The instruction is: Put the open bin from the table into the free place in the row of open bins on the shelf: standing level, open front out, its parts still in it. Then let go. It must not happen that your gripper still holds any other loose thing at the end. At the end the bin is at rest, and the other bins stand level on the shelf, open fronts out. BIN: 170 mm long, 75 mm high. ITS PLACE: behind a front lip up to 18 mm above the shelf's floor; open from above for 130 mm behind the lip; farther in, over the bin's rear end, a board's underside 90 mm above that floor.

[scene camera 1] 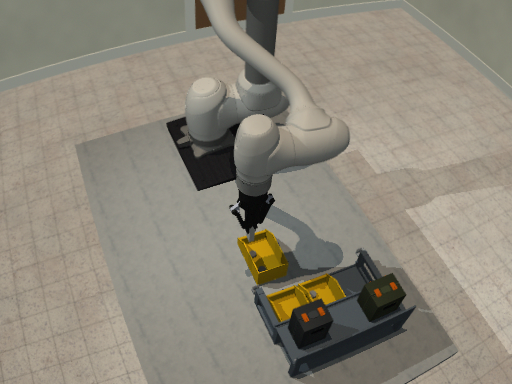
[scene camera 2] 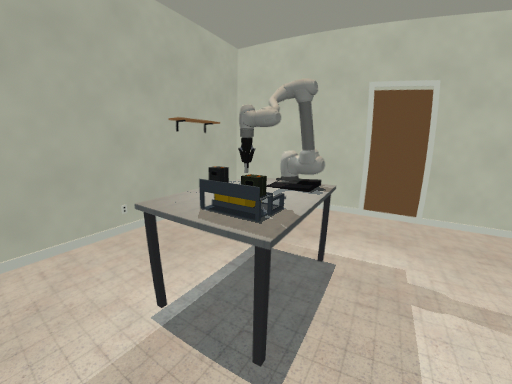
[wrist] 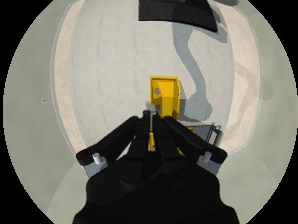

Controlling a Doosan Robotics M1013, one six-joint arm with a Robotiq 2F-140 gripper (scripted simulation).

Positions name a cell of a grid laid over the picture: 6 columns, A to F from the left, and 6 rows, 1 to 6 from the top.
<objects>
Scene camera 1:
gripper: C4
yellow open bin: D4
yellow open bin: D5
yellow open bin: D5
</objects>
